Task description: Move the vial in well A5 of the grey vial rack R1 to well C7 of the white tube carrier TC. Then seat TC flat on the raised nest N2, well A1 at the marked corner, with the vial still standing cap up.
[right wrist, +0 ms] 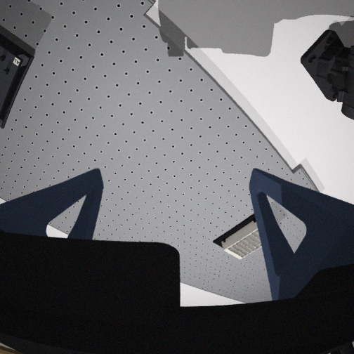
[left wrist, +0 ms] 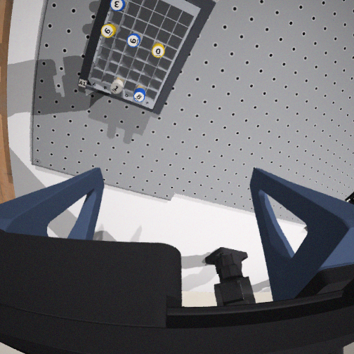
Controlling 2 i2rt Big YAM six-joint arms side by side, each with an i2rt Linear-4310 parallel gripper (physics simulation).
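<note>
The grey vial rack R1 [left wrist: 172, 76] lies at the top left of the left wrist view in a dark frame, its A1 label at the lower left corner. It holds several upright capped vials. A yellow-capped vial [left wrist: 108, 30] and a blue-capped vial [left wrist: 117, 5] stand along its left column; which is in A5 I cannot tell. The white tube carrier TC [right wrist: 240, 245] shows small at the lower right of the right wrist view, partly behind a finger. A dark frame marked A1 [right wrist: 17, 61], possibly N2, shows at upper left. My left gripper [left wrist: 176, 175] and right gripper [right wrist: 176, 172] are open and empty, away from these things.
A grey perforated board [left wrist: 235, 100] [right wrist: 150, 125] carries the rack and the carrier. Other vials, a white-capped one [left wrist: 117, 86] and a blue-capped one [left wrist: 139, 94], stand at the rack's near edge. Black arm-like parts [left wrist: 232, 272] [right wrist: 330, 70] stand beyond the board's edge.
</note>
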